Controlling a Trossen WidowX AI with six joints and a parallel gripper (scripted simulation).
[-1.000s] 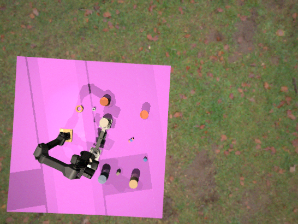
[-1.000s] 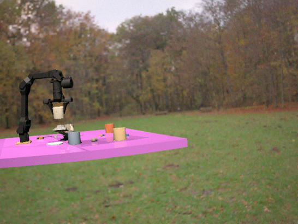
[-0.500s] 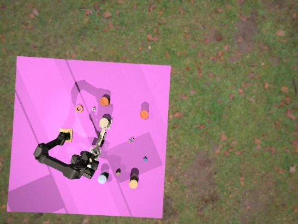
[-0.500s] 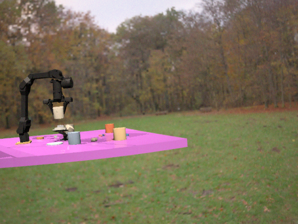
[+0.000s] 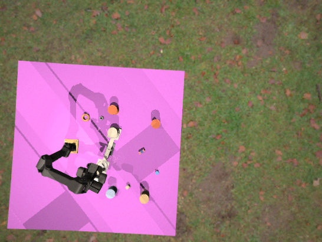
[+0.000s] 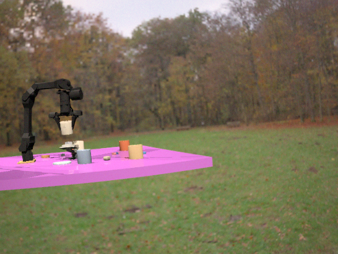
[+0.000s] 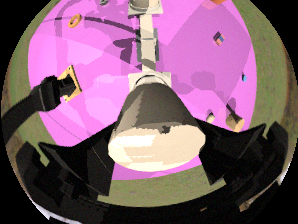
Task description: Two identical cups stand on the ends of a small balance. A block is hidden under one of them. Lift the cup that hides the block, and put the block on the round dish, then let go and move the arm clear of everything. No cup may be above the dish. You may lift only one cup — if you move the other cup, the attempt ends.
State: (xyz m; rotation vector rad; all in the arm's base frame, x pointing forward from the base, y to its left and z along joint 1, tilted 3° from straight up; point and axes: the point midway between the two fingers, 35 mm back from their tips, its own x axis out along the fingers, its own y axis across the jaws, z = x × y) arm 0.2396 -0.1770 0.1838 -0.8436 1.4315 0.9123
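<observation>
Right now my gripper tip is 1 cm short of the grey block, 1 cm to the right of it and 8 cm above it. From my gripper tip the other things lie so: round dish 6 cm behind, 10 cm to the right, 17 cm below; balance beam 6 cm ahead, 12 cm to the left, 13 cm below; blue-grey cylinder 4 cm ahead, 19 cm to the right, 13 cm below.
</observation>
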